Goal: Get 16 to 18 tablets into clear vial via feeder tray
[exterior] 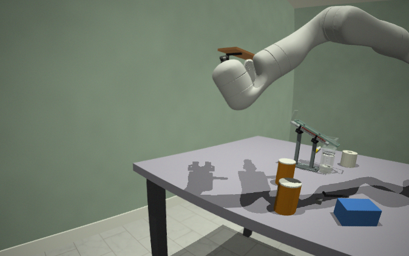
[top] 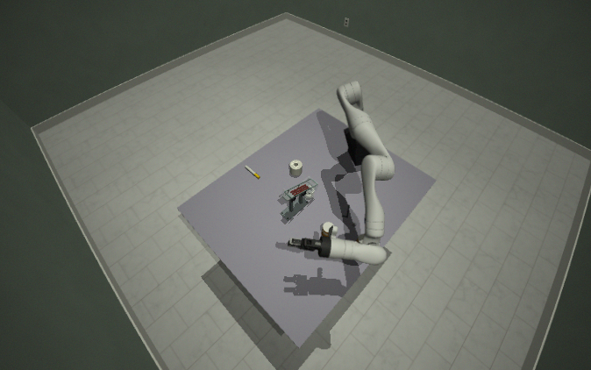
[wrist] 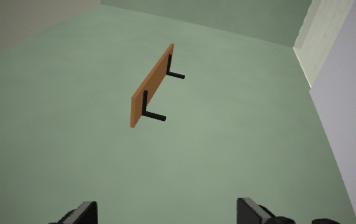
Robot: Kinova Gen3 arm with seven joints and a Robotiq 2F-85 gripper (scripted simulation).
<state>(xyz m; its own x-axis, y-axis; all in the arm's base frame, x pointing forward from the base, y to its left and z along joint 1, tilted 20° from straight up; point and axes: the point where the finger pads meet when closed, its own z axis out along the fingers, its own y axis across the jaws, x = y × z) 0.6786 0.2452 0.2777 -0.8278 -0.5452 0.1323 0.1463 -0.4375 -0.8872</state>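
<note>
The feeder tray is 250 mm behind my hand, 210 mm to the right of it and 160 mm below it. Also, from my hand: black hex key (400 mm behind, 10 mm to the left, 310 mm below); grey cube (380 mm behind, 80 mm to the left, 310 mm below); clear vial (350 mm behind, 200 mm to the right, 280 mm below).
</note>
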